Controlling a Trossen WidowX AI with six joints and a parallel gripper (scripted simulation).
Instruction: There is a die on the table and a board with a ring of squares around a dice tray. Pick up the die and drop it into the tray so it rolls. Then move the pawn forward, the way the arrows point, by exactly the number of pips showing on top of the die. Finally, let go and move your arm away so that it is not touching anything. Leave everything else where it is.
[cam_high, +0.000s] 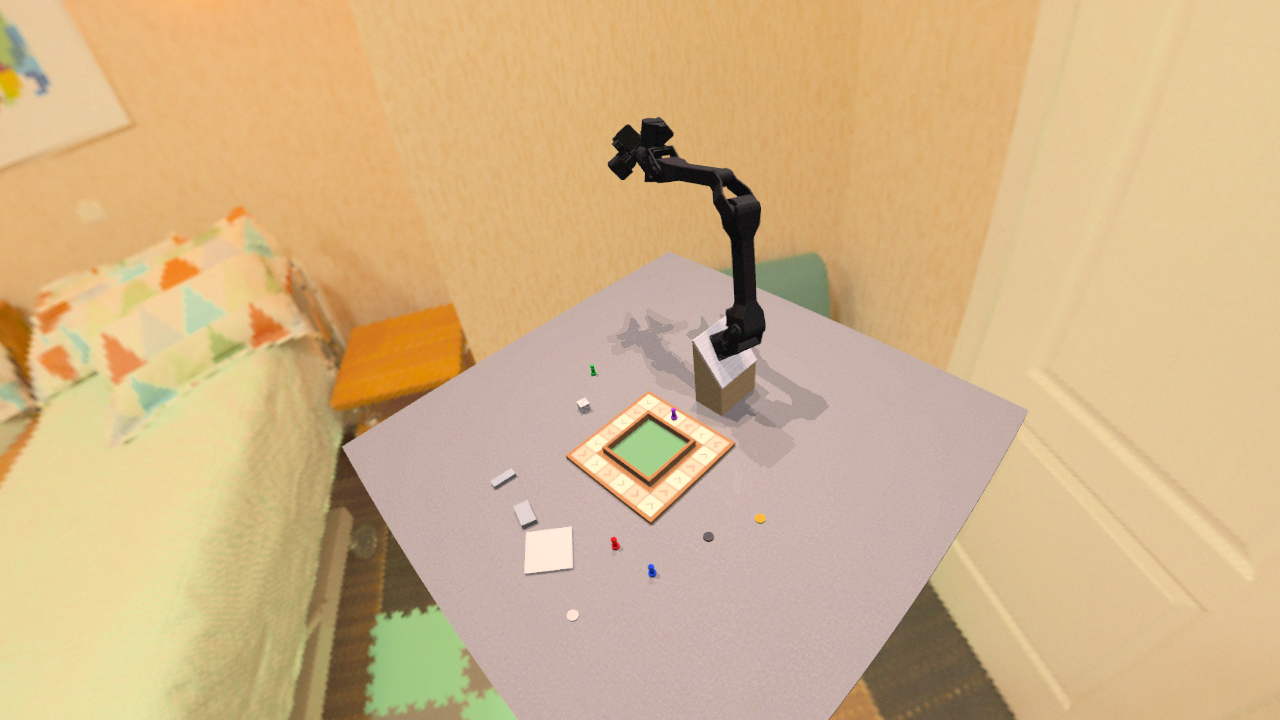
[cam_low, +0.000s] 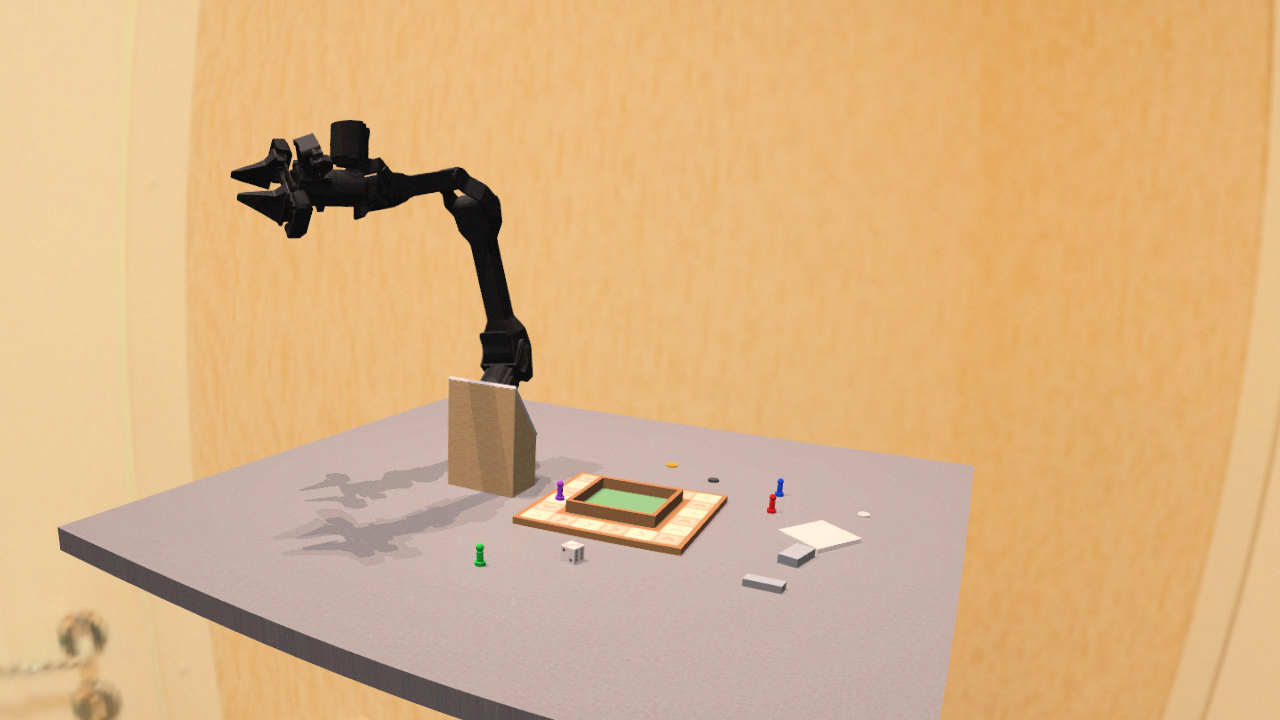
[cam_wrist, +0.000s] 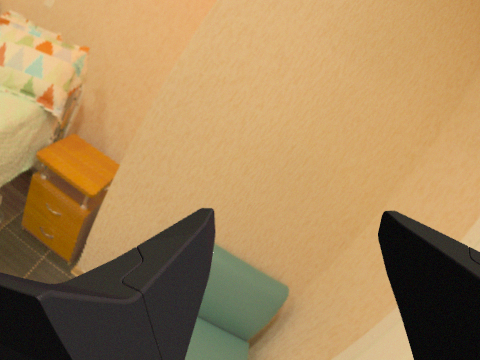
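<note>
The white die is 440 mm ahead of my gripper tip, 280 mm to the left of it and 520 mm below it. The rest, counted from my gripper tip: purple pawn (290 mm ahead, 480 mm to the left, 510 mm below); green dice tray (390 mm ahead, 520 mm to the left, 530 mm below); green pawn (340 mm ahead, 180 mm to the left, 520 mm below).
</note>
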